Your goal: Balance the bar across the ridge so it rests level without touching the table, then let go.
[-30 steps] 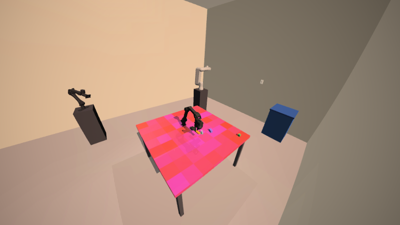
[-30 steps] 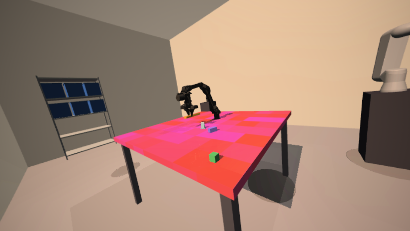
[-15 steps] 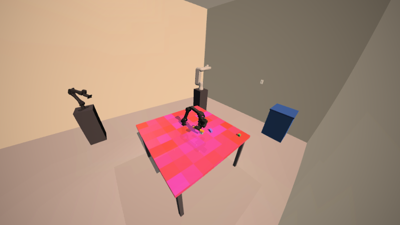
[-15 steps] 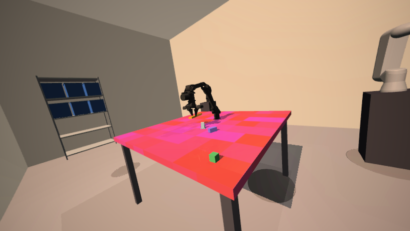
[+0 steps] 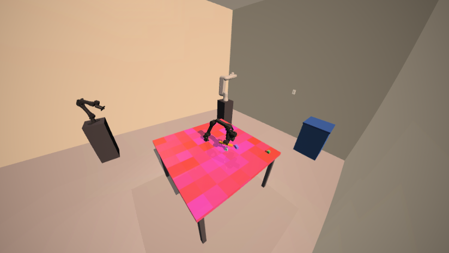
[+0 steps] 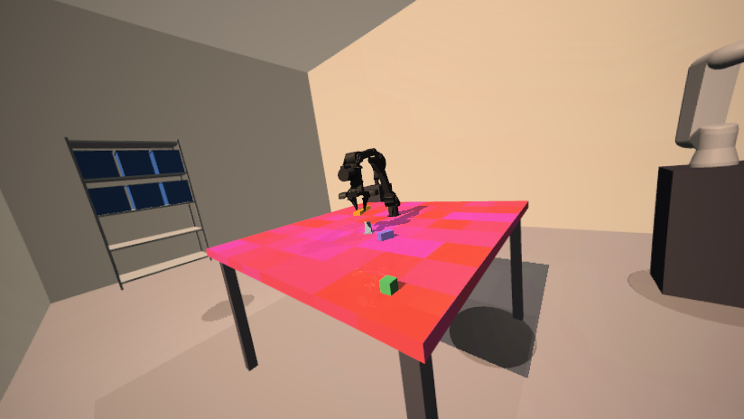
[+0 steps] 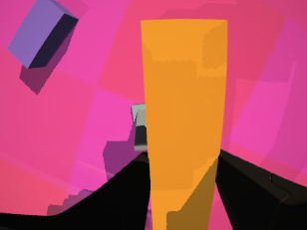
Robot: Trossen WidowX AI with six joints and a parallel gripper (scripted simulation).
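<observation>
Now: the purple block 150 mm to the left of my gripper tip, 100 mm below it and 20 mm ahead of it. Also, from my gripper tip: green cube 420 mm to the left, 370 mm ahead, 100 mm below; then orange bar 20 mm behind, 10 mm to the right.
</observation>
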